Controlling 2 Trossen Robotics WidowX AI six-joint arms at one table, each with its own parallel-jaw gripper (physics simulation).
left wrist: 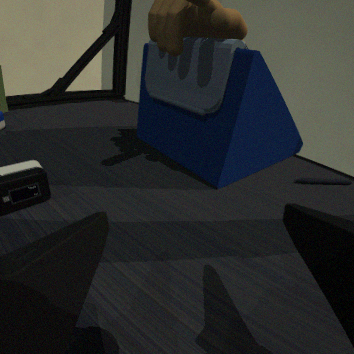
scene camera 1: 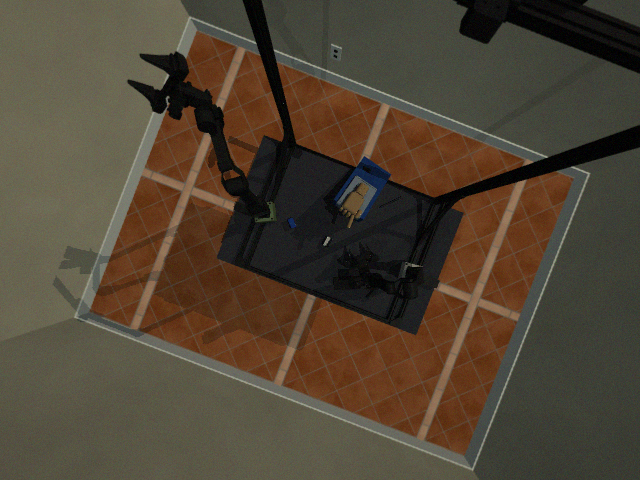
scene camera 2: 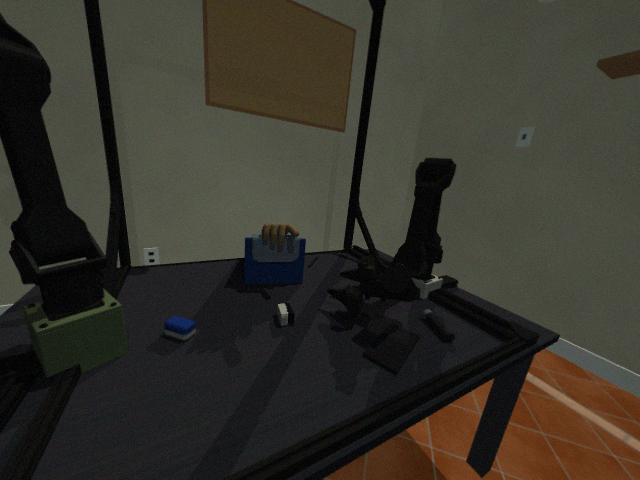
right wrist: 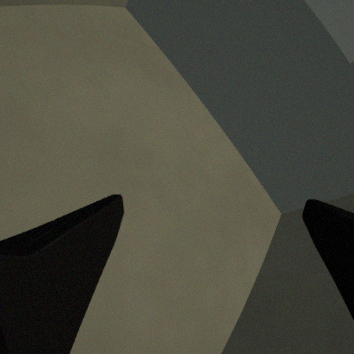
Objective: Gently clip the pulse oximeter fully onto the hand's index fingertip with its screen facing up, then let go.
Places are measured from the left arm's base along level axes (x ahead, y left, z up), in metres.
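Pixels of known places: left gripper, fingertip midpoint: (left wrist: 196,216) (scene camera 1: 357,246) (scene camera 2: 334,282); right gripper, fingertip midpoint: (scene camera 1: 133,68) (right wrist: 214,205); left arm's base, origin of the base link: (scene camera 1: 412,273); right arm's base, origin of the base link: (scene camera 1: 263,211) (scene camera 2: 74,305).
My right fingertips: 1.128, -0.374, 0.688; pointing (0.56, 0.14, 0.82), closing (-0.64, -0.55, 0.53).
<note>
Ahead of a thing's pixels: the offset from my right fingertips to its top centre, as dx, dy, dz. "spot": to the spot under its first point.
The pulse oximeter {-0.638, +0.322, -0.709} (scene camera 1: 326,241) (scene camera 2: 283,314) (left wrist: 24,190), black and white, stands on its side on the table, its screen facing sideways in the left wrist view. The tan hand (scene camera 1: 357,196) (scene camera 2: 279,234) (left wrist: 195,20) rests on a blue wedge stand (scene camera 1: 382,178) (scene camera 2: 273,273) (left wrist: 190,145); one finger sticks out farther. My left gripper (scene camera 1: 355,248) (scene camera 2: 336,283) (left wrist: 196,216) is open and empty, low over the table, to the right of the oximeter. My right gripper (scene camera 1: 134,67) (right wrist: 214,205) is open and empty, far off beyond the table's left side.
A blue and white block {-0.419, +0.269, -0.709} (scene camera 1: 292,223) (scene camera 2: 179,328) lies left of the oximeter. A thin dark pen {-0.927, +0.018, -0.732} (scene camera 1: 390,201) (left wrist: 322,181) lies right of the stand. A dark flat square {spot: -0.787, +0.541, -0.733} (scene camera 2: 395,351) and a dark cylinder {-0.961, +0.534, -0.714} (scene camera 2: 438,325) lie near the left arm. Black frame posts rise at the table's sides.
</note>
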